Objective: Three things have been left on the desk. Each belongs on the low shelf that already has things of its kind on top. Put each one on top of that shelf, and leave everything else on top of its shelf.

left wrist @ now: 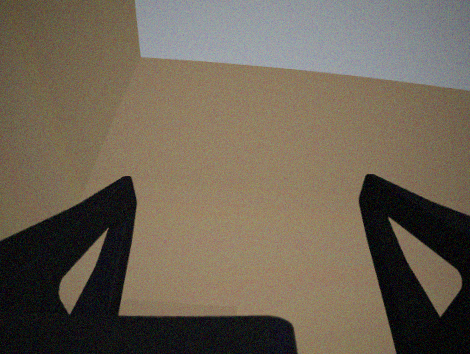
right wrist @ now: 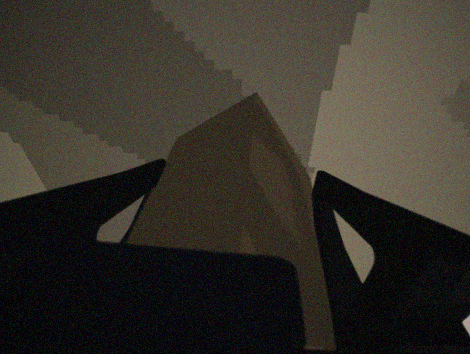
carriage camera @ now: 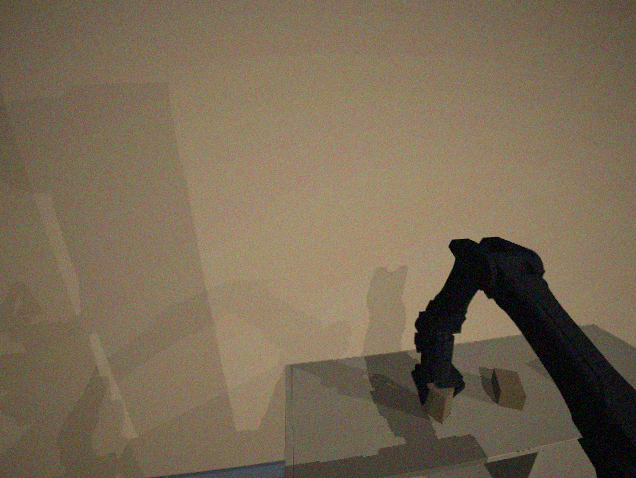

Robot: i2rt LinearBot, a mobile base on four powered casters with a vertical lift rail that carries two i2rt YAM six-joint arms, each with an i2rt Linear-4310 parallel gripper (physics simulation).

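My right gripper is shut on a brown block. In the carriage camera the block hangs tilted, one corner down, over the grey top of a low shelf; whether it touches the top I cannot tell. A second brown block sits on that shelf top, to the right of the held block and apart from it. My left gripper is open and empty, facing a tan wall. The desk is not recognisable in these views.
A tan wall with shadows rises behind the shelf. A blue strip shows at the bottom, left of the shelf. My right arm crosses the right part of the shelf top and hides some of it. A pale grey surface shows above the wall.
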